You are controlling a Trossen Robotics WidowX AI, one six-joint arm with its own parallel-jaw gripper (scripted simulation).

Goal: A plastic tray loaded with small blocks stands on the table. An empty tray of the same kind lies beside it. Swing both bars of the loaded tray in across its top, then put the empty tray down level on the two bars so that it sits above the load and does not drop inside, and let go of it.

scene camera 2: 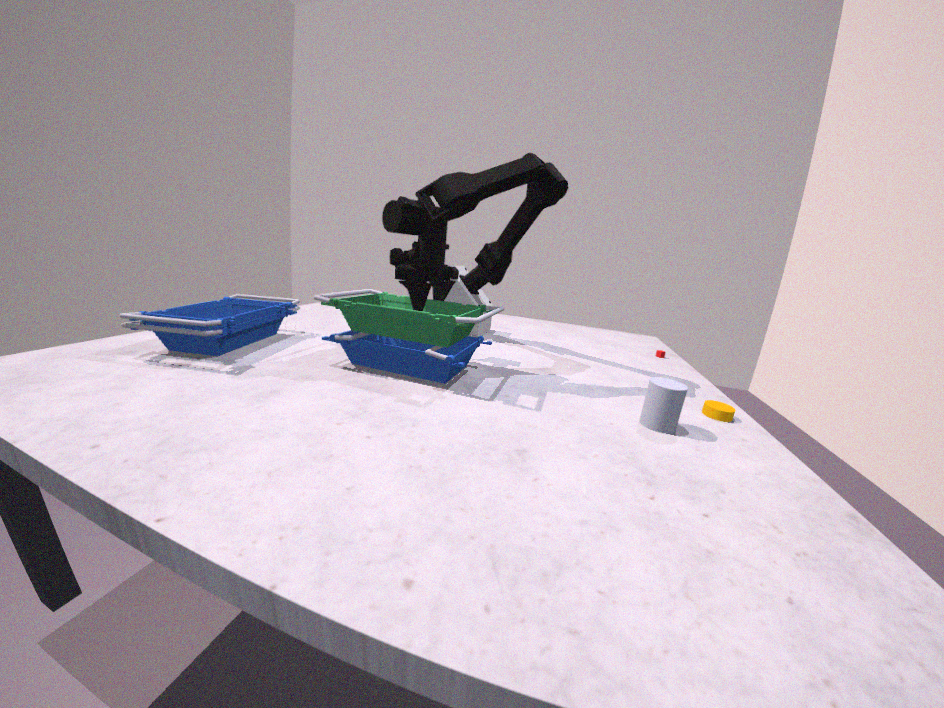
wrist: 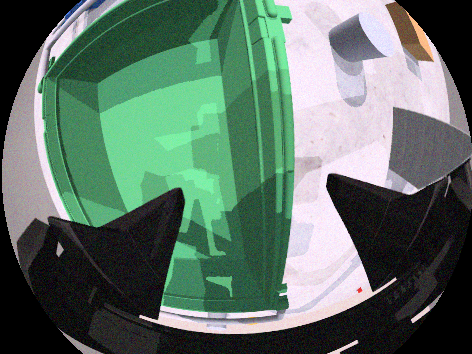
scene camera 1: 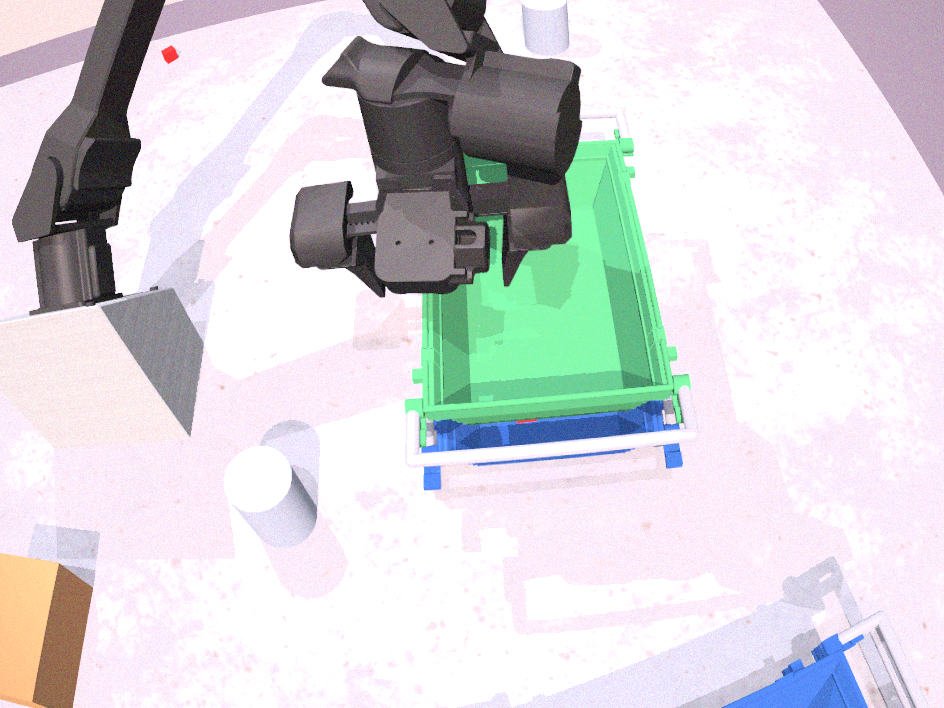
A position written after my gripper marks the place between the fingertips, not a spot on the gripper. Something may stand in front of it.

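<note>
Green tray [scene camera 1: 578,332], [scene camera 2: 441,323], [wrist: 137,105]. My gripper [scene camera 1: 444,287], [scene camera 2: 427,313], [wrist: 257,188]: open, holding nothing.
</note>
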